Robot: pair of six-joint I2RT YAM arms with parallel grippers.
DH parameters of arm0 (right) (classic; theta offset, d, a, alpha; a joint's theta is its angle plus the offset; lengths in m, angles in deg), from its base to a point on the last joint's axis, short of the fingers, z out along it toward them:
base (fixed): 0 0 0 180
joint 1: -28.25 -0.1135 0.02 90
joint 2: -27.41 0 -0.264 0
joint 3: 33.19 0 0.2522 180
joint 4: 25.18 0 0.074 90
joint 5: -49.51 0 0 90
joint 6: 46.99 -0.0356 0 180
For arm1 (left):
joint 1: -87.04 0.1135 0.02 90
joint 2: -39.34 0 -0.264 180
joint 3: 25.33 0 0.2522 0
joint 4: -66.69 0 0.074 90
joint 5: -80.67 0 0 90
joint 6: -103.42 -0.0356 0 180
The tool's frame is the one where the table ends.
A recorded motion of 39 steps. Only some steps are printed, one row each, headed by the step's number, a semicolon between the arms.
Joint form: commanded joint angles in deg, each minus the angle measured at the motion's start. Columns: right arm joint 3, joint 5, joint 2, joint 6, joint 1, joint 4; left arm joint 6, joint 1, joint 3, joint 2, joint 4, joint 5.
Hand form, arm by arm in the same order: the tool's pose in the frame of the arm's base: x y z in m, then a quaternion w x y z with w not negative. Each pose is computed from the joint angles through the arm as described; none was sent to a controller.
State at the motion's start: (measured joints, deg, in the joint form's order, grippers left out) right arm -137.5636 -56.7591 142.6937 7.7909 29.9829 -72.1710; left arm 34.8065 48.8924 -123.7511 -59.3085 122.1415 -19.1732
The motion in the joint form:
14: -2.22 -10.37 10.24 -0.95 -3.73 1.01; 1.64 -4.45 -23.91 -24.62 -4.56 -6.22
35: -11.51 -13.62 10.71 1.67 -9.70 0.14; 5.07 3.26 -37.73 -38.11 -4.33 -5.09
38: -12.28 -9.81 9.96 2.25 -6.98 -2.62; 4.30 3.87 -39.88 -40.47 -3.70 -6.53
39: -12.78 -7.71 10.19 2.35 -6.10 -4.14; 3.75 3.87 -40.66 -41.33 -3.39 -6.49
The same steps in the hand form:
14: 0.4560 0.0319 0.1507 0.12622 0.23125 0.92265 0.28162; 0.3495 -0.3348 0.2450 0.20057 0.20406 0.91438 -0.28642
35: 0.4735 0.0842 0.1949 0.16926 0.13357 0.91954 0.32856; 0.4308 -0.3116 0.2066 0.21693 0.11134 0.93107 -0.27140
38: 0.4741 0.0593 0.2014 0.18115 0.16445 0.92447 0.29240; 0.4385 -0.3110 0.1968 0.20770 0.11578 0.93142 -0.27553
39: 0.4744 0.0507 0.2003 0.18023 0.17925 0.92806 0.27218; 0.4402 -0.3121 0.1930 0.20635 0.11977 0.93201 -0.27281

